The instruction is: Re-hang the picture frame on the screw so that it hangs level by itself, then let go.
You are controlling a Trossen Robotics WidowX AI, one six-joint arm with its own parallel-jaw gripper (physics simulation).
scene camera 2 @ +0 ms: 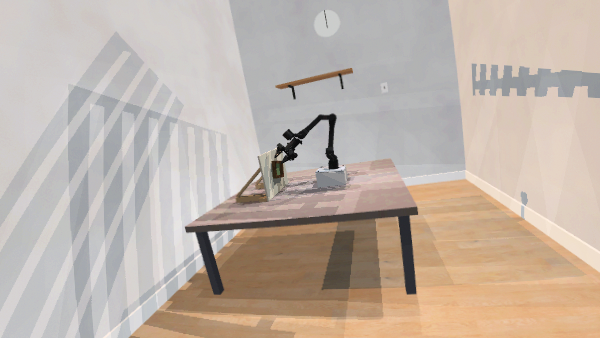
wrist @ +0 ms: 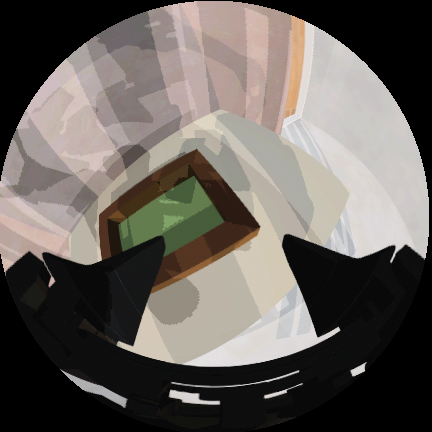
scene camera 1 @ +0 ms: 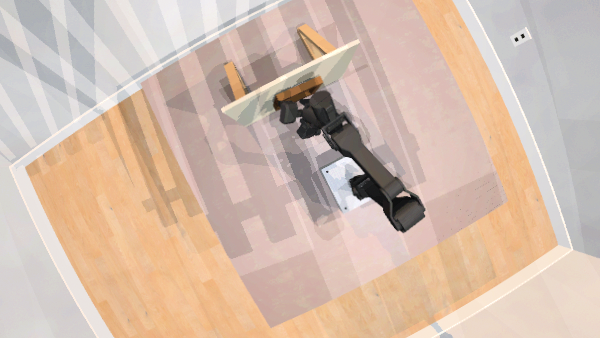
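Seen in the pictures: gripper, fingertip midpoint: [scene camera 2: 278, 160] [wrist: 225, 241] [scene camera 1: 289, 101]; arm's base at its link origin: [scene camera 2: 334, 168] [scene camera 1: 358, 184].
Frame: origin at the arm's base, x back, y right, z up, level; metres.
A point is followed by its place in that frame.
The brown picture frame [scene camera 1: 300, 91] @(x -0.379, y -0.115, z 0.124 m) [scene camera 2: 274, 172] @(x -0.376, y -0.211, z 0.058 m) [wrist: 210, 244] @(x -0.371, y -0.153, z 0.123 m), with a green picture inside, is against the front of a pale upright board [scene camera 1: 345, 55] @(x -0.441, y 0.061, z 0.154 m) [scene camera 2: 265, 170] @(x -0.381, y -0.314, z 0.098 m) [wrist: 220, 320] @(x -0.413, y -0.114, z 0.184 m). It looks slanted in the wrist view, where the camera is turned too; I cannot tell whether it is level. The screw does not show. My gripper [scene camera 1: 300, 104] @(x -0.357, y -0.160, z 0.132 m) [scene camera 2: 281, 156] @(x -0.357, y -0.160, z 0.132 m) [wrist: 225, 241] @(x -0.357, y -0.160, z 0.132 m) is open and empty, in front of the board near the frame's upper part. In the wrist view its left finger covers one corner of the frame, and its right finger is beyond the frame's edge, over the board.
Wooden supports [scene camera 1: 235, 82] @(x -0.511, y -0.324, z 0.052 m) [scene camera 2: 250, 198] @(x -0.531, y -0.348, z -0.083 m) brace the board from behind. The arm stands on a white base block [scene camera 1: 335, 187] @(x -0.019, y -0.091, z 0.003 m) [scene camera 2: 330, 178] @(x -0.004, y -0.108, z -0.048 m) on the pinkish table [scene camera 1: 270, 300] @(x 0.407, y -0.521, z -0.105 m) [scene camera 2: 295, 212] @(x -0.074, y -0.584, z -0.105 m). A wooden shelf [scene camera 2: 315, 78] is on the far wall.
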